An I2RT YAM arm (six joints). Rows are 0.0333 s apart.
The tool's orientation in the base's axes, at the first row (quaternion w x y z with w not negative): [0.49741 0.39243 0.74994 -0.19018]
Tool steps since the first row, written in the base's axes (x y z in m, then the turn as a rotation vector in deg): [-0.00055 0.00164 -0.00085 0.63 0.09 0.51]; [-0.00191 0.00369 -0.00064 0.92 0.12 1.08]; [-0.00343 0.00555 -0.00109 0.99 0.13 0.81]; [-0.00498 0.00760 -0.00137 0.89 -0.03 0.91]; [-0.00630 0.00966 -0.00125 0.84 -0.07 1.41]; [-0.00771 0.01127 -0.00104 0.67 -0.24 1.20]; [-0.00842 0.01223 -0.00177 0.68 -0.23 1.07]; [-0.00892 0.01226 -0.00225 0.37 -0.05 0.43]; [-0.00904 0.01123 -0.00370 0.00 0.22 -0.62]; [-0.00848 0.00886 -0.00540 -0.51 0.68 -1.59]
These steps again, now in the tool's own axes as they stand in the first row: [0.00152 0.00050 -0.00107 -0.54 0.60 0.09]; [0.00242 0.00073 -0.00336 -1.10 0.90 0.00]; [0.00387 0.00066 -0.00533 -0.87 0.94 0.15]; [0.00524 0.00069 -0.00751 -1.00 0.77 0.16]; [0.00622 0.00095 -0.00975 -1.46 0.76 -0.06]; [0.00695 0.00088 -0.01177 -1.30 0.50 0.04]; [0.00813 0.00084 -0.01252 -1.18 0.50 0.10]; [0.00867 0.00042 -0.01263 -0.48 0.30 0.07]; [0.00958 -0.00046 -0.01138 0.64 0.07 0.12]; [0.01005 -0.00167 -0.00871 1.80 -0.14 -0.08]
